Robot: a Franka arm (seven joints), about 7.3 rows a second.
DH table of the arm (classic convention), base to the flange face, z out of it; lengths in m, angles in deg. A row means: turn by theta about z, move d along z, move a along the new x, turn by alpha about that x. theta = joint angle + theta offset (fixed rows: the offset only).
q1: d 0.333; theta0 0; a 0; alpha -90
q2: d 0; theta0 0; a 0; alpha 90
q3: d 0.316; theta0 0; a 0.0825; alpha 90
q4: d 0; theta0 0; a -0.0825; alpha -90
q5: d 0.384; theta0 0; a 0; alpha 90
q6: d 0; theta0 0; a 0.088; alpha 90
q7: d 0.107; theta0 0; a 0; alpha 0
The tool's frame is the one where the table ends.
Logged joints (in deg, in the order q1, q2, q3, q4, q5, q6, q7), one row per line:
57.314 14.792 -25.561 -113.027 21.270 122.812 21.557
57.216 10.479 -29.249 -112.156 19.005 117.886 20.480
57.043 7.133 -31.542 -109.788 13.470 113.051 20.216
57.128 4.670 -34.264 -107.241 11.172 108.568 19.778
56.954 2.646 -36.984 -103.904 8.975 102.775 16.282
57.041 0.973 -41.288 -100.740 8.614 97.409 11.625
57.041 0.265 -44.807 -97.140 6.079 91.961 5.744
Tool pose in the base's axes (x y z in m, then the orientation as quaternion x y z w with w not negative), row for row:
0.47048 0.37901 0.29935 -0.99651 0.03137 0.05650 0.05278
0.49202 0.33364 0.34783 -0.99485 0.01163 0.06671 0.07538
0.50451 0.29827 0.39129 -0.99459 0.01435 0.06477 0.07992
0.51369 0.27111 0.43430 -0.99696 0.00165 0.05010 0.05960
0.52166 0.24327 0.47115 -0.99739 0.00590 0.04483 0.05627
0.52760 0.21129 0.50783 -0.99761 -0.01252 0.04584 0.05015
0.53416 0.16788 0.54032 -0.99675 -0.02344 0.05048 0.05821
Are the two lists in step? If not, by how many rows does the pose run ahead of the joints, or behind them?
The pose runs 1 row behind the joints: the pose in row i belongs to the joints in row i - 1.
